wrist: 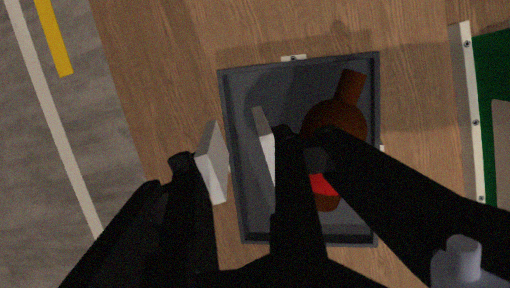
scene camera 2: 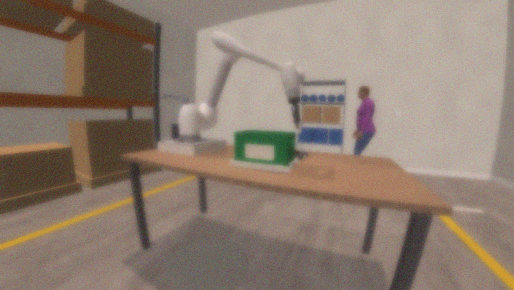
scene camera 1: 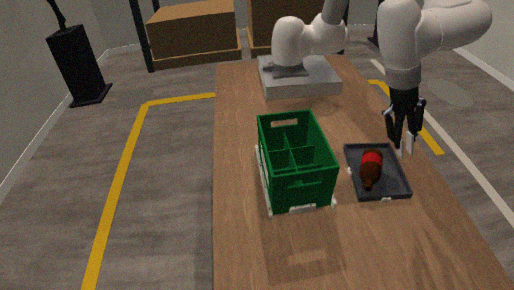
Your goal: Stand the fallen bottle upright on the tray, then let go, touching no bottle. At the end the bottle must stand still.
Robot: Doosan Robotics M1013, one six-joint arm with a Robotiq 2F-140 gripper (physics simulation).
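Note:
The brown bottle with a red label lies on its side on the dark grey tray. In scene camera 1 its neck points towards the tray's front edge. In the wrist view the neck points up and right, and a finger hides part of the body and label. My gripper points down above the tray's outer side, beside the bottle and apart from it. Its pale pads stand a small gap apart with nothing between them, so it is partly open. The bottle cannot be made out in scene camera 2.
A green crate with compartments stands beside the tray on the wooden table. The arm's grey base block is at the back of the table. A person in purple stands beyond the table.

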